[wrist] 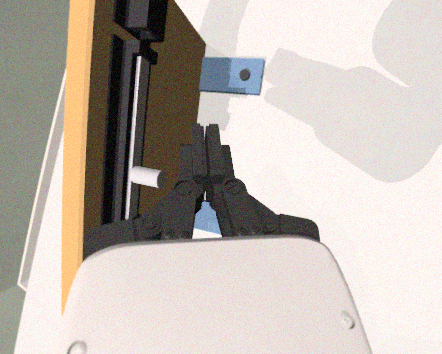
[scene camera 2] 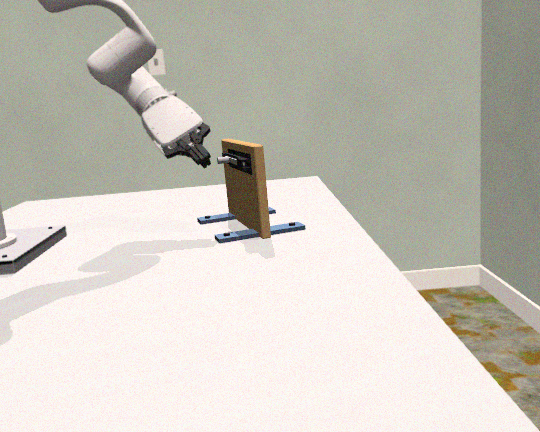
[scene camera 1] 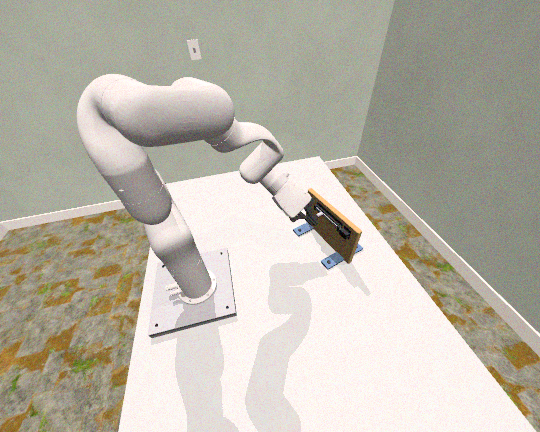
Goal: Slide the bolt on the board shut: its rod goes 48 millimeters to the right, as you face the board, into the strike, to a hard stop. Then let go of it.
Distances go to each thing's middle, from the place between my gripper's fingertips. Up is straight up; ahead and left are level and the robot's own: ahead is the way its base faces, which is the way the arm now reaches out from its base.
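Labels:
There is the wooden board (scene camera 2: 247, 198), which I see 70 mm ahead of my hand, 20 mm to the left of it and 50 mm below it.

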